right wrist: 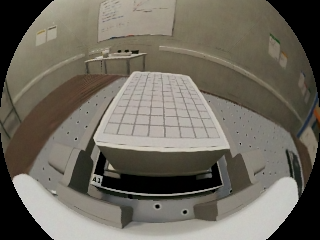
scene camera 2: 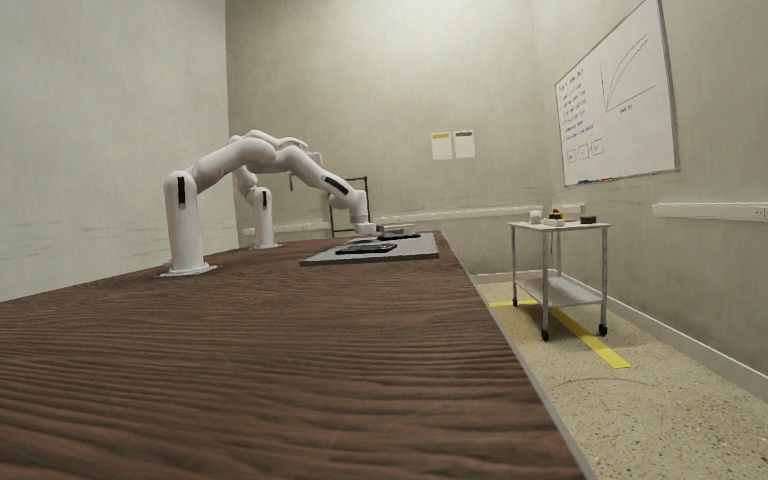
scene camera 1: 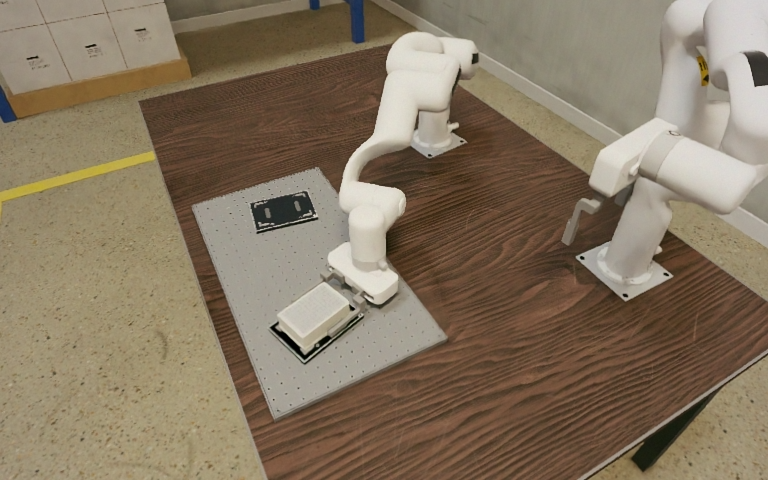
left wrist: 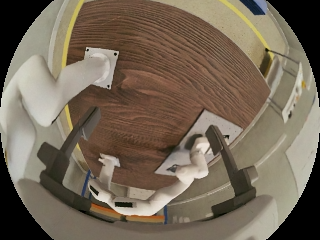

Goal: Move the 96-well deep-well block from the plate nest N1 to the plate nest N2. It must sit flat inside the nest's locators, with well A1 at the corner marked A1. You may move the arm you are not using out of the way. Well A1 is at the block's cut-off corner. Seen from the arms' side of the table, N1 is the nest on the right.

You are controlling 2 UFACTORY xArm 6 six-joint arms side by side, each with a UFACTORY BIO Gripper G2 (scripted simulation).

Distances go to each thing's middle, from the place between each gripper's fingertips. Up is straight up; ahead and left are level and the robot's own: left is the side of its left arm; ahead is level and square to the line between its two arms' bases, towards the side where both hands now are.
Labels:
The white deep-well block (scene camera 1: 306, 321) is 10 mm ahead of my right hand.
My left hand is 43 cm short of the white deep-well block, 29 cm to the left of it and 25 cm above it.

